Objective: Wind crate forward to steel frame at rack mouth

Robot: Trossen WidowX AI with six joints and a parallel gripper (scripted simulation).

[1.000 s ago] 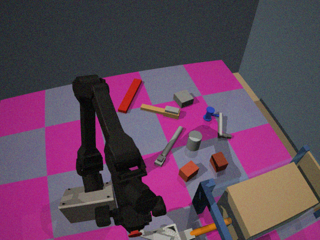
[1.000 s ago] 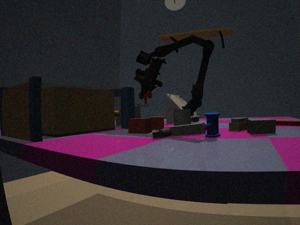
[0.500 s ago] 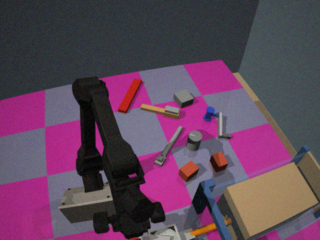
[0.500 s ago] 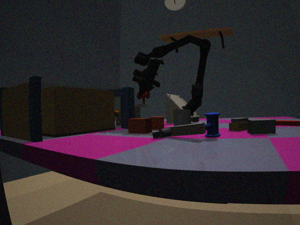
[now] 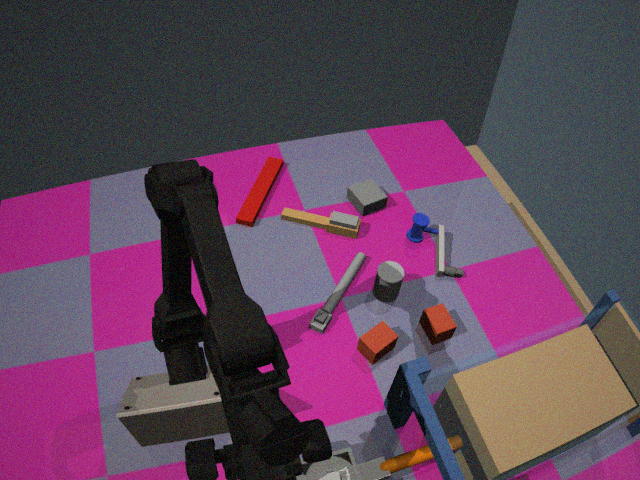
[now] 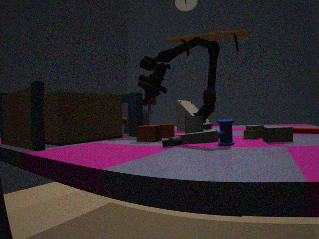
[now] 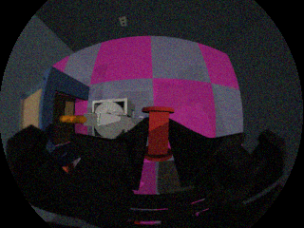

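Right now the winch handle with red hub is 4 cm ahead of my gripper tip, 1 cm to the left of it and 4 cm below it. From my gripper tip the other things lie so: winch 9 cm ahead, 1 cm to the right, 11 cm below; then blue steel frame 26 cm ahead, 4 cm below; then red knob 1 cm to the left, 1 cm below.
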